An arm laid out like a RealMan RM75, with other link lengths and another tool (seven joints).
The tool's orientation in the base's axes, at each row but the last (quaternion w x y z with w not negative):
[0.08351, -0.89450, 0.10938, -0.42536]
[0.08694, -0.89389, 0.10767, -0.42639]
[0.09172, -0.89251, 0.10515, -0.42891]
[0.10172, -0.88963, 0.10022, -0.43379]
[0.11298, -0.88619, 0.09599, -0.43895]
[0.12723, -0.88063, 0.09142, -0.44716]
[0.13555, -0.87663, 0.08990, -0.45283]
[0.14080, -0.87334, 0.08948, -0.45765]
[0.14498, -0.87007, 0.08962, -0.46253]
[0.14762, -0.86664, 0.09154, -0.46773]
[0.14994, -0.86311, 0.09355, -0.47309]
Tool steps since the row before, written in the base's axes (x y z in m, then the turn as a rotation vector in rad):
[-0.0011, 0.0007, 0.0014, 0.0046, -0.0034, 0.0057]
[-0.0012, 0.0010, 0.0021, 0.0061, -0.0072, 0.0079]
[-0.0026, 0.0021, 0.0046, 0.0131, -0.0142, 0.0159]
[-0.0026, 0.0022, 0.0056, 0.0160, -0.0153, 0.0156]
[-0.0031, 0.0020, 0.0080, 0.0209, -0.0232, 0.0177]
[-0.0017, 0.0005, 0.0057, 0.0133, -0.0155, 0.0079]
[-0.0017, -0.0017, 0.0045, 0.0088, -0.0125, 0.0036]
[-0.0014, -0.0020, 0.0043, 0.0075, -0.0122, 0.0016]
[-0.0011, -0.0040, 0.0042, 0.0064, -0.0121, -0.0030]
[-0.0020, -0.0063, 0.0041, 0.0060, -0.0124, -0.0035]
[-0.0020, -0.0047, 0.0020, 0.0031, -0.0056, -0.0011]
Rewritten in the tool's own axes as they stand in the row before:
[0.0002, -0.0009, -0.0017, 0.0080, 0.0013, -0.0002]
[0.0006, -0.0013, -0.0022, 0.0115, 0.0042, -0.0006]
[0.0013, -0.0029, -0.0047, 0.0236, 0.0082, -0.0005]
[0.0021, -0.0034, -0.0052, 0.0255, 0.0091, 0.0018]
[0.0037, -0.0040, -0.0070, 0.0321, 0.0157, 0.0036]
[0.0032, -0.0021, -0.0045, 0.0181, 0.0117, 0.0041]
[0.0030, 0.0002, -0.0041, 0.0113, 0.0104, 0.0033]
[0.0031, 0.0005, -0.0038, 0.0090, 0.0108, 0.0033]
[0.0038, 0.0024, -0.0038, 0.0047, 0.0123, 0.0049]
[0.0040, 0.0046, -0.0049, 0.0042, 0.0127, 0.0047]
[0.0019, 0.0038, -0.0035, 0.0025, 0.0056, 0.0022]

